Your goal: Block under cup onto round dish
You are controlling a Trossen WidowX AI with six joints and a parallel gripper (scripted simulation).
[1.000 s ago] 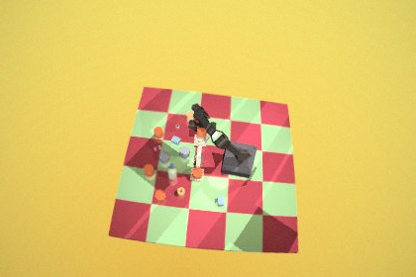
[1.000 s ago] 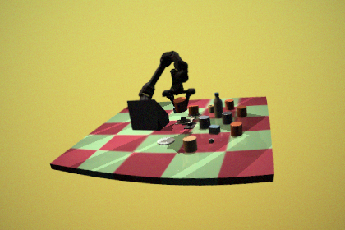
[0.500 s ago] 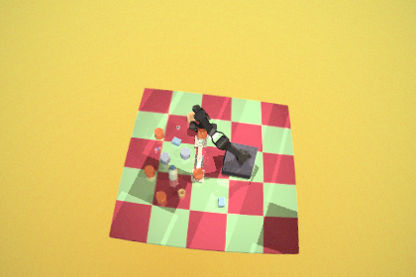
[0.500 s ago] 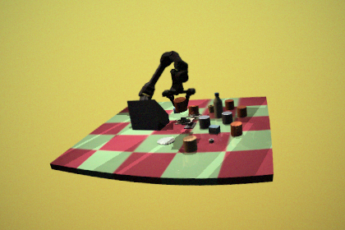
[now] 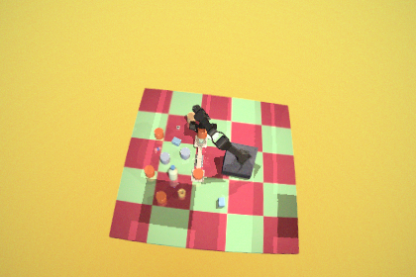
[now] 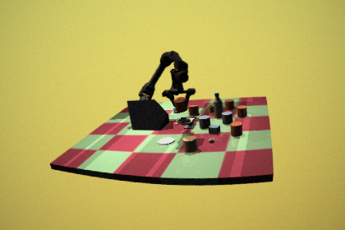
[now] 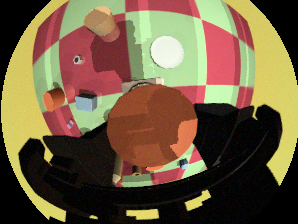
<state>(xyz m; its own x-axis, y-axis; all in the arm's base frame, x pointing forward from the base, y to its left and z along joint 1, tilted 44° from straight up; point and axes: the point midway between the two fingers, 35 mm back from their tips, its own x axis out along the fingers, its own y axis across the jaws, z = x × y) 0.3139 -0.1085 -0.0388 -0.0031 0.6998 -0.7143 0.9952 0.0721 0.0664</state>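
My gripper tip is 17 cm above the white round dish, 11 cm to the left of it and 7 cm past it. Round my gripper tip: bottle: 30 cm to the left, 14 cm ahead, 6 cm below; orange cup: 2 cm to the right, 1 cm above; balance: 14 cm to the left, 13 cm below, 1 cm behind.
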